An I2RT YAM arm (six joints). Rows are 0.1 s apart.
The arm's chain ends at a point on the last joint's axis. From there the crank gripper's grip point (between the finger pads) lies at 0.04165 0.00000 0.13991 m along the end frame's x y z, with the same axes.
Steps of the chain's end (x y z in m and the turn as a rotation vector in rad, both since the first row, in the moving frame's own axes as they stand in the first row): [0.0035, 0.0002, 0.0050, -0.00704, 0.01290, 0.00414]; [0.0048, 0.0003, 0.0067, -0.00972, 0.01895, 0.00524]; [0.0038, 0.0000, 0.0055, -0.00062, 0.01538, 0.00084]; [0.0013, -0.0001, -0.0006, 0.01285, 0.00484, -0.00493]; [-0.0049, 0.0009, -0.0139, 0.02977, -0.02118, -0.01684]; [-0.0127, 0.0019, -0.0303, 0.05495, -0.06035, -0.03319]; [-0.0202, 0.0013, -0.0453, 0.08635, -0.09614, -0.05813]
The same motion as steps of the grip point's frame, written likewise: [0.0053, 0.0014, 0.0044, -0.00704, 0.01290, 0.00414]; [0.0074, 0.0019, 0.0059, -0.00972, 0.01895, 0.00524]; [0.0059, 0.0001, 0.0048, -0.00062, 0.01538, 0.00084]; [0.0020, -0.0021, -0.0008, 0.01285, 0.00484, -0.00493]; [-0.0079, -0.0040, -0.0131, 0.02977, -0.02118, -0.01684]; [-0.0214, -0.0071, -0.0283, 0.05495, -0.06035, -0.03319]; [-0.0342, -0.0129, -0.0426, 0.08635, -0.09614, -0.05813]
